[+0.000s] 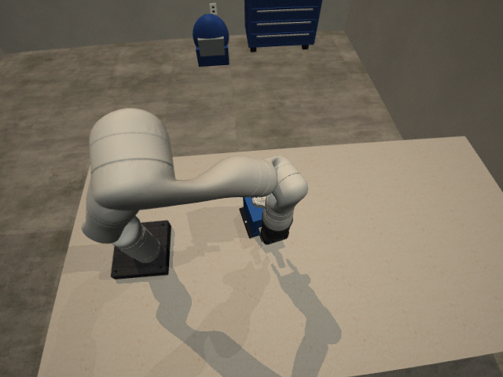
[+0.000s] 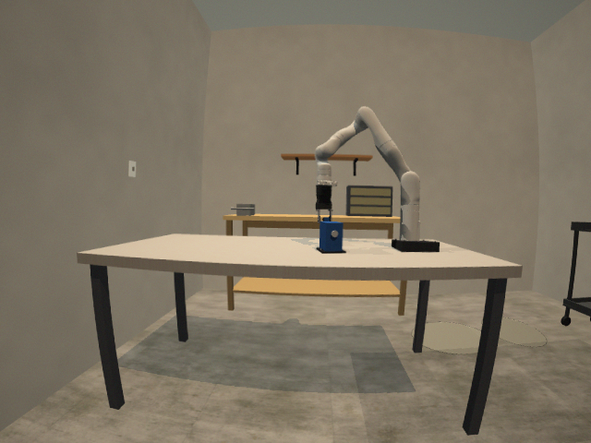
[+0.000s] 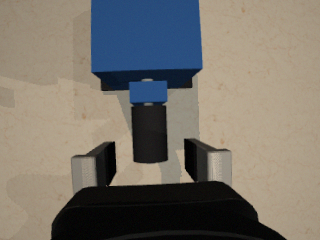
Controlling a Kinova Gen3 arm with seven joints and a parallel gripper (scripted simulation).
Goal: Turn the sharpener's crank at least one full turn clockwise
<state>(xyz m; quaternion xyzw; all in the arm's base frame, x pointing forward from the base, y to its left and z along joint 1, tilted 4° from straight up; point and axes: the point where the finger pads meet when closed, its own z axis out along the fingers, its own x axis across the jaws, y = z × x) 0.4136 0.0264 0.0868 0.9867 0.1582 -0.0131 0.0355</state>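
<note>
Now: the black handle 10 mm behind my hand and 20 mm to the left of it.
</note>
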